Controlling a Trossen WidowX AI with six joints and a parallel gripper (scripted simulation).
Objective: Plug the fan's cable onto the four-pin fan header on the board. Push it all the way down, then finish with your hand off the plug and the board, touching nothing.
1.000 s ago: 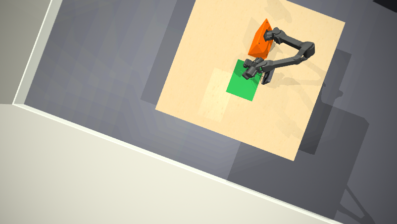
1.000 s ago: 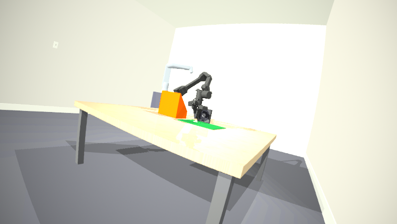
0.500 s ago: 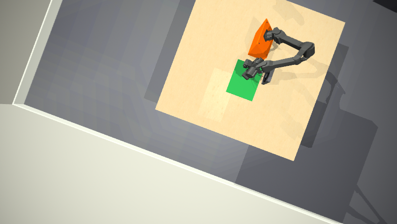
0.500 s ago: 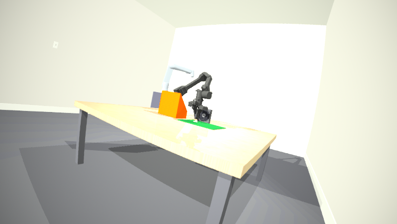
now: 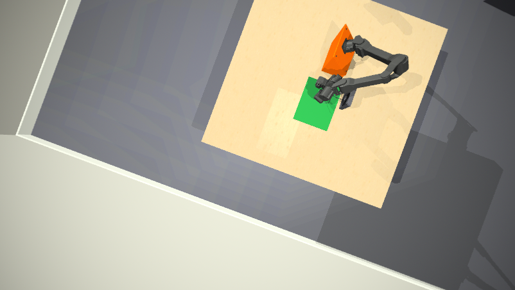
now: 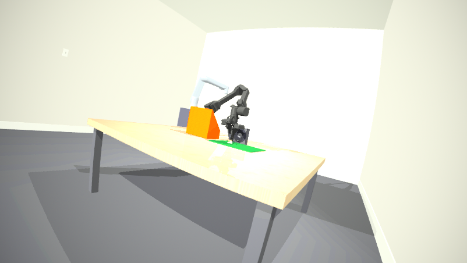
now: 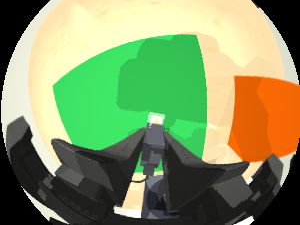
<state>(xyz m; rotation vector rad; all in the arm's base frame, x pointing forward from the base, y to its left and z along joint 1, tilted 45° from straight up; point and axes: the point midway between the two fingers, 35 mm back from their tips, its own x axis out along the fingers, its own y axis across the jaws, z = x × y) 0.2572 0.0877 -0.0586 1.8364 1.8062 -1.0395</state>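
My gripper tip is now 1 cm to the right of the dark fan cable plug and 1 cm below it. From my gripper tip the other things lie so: dark square fan 3 cm behind, 15 cm to the left, 2 cm above; green board 7 cm ahead, 1 cm to the left, 5 cm below.
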